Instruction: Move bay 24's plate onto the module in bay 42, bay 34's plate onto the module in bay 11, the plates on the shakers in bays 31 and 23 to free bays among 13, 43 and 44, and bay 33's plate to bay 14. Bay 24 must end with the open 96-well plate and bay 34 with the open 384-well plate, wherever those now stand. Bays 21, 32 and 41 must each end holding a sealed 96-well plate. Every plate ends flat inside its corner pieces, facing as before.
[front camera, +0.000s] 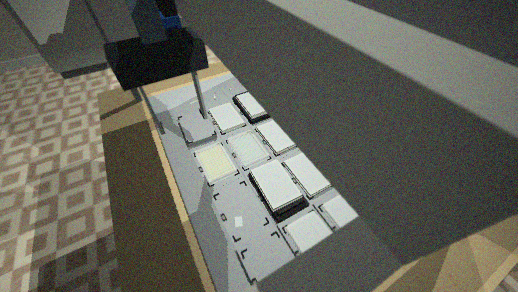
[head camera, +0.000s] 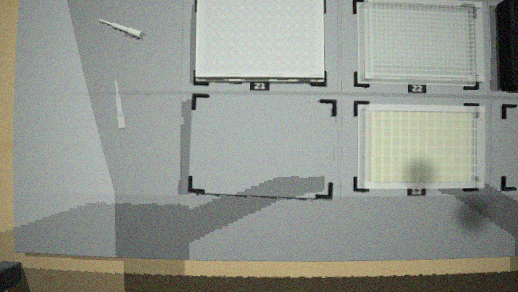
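Where they show: gripper, fingertip midpoint: (front camera: 183, 121); robot's base, link origin: (front camera: 179, 122) (head camera: 196, 187).
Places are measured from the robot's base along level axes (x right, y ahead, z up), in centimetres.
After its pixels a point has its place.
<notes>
My gripper (front camera: 183, 125) @(x 0.2, y 19.4, z 16.0 cm) is open and empty, its jaws wide apart over the bare module (front camera: 195, 129) @(x -3.4, y 8.3, z 1.9 cm) (head camera: 262, 142) @(x -4.6, y 6.7, z 1.9 cm) in bay 11. Its jaws do not show in the head view. A yellow open plate with a coarse grid (front camera: 216, 162) @(x -4.4, y 23.7, z 1.4 cm) (head camera: 420, 145) @(x -4.4, y 22.6, z 0.9 cm) lies in bay 12. A pale, finely gridded open plate (front camera: 248, 148) @(x -14.9, y 23.5, z 1.2 cm) (head camera: 417, 42) @(x -14.6, y 21.9, z 1.4 cm) lies in bay 22. White plates stand in bay 21 (front camera: 227, 117) @(x -15.0, y 7.6, z 1.4 cm) (head camera: 260, 40) @(x -14.4, y 6.4, z 1.4 cm), bay 32 (front camera: 275, 136) @(x -24.7, y 23.4, z 1.4 cm), bay 33 (front camera: 306, 174) @(x -24.5, y 39.9, z 1.5 cm), bay 24 (front camera: 307, 230) @(x -14.7, y 52.6, z 2.9 cm) and bay 34 (front camera: 339, 211) @(x -24.2, y 52.7, z 2.9 cm). White plates sit on the black shakers in bay 31 (front camera: 251, 105) @(x -24.1, y 8.4, z 3.7 cm) and bay 23 (front camera: 277, 184) @(x -15.0, y 39.6, z 3.7 cm). Row 4 is hidden.
A white square (front camera: 238, 221) @(x -2.4, y 42.0, z 0.1 cm) lies in bay 13. Two loose pipette tips (head camera: 121, 29) @(x -16.2, y -7.9, z 0.5 cm) (head camera: 120, 105) @(x -8.3, y -7.8, z 0.4 cm) lie left of bays 21 and 11. A large dark grey panel (front camera: 350, 125) covers the far side in the front view. A wooden edge (head camera: 320, 265) @(x 8.6, y 13.1, z -1.0 cm) borders the deck.
</notes>
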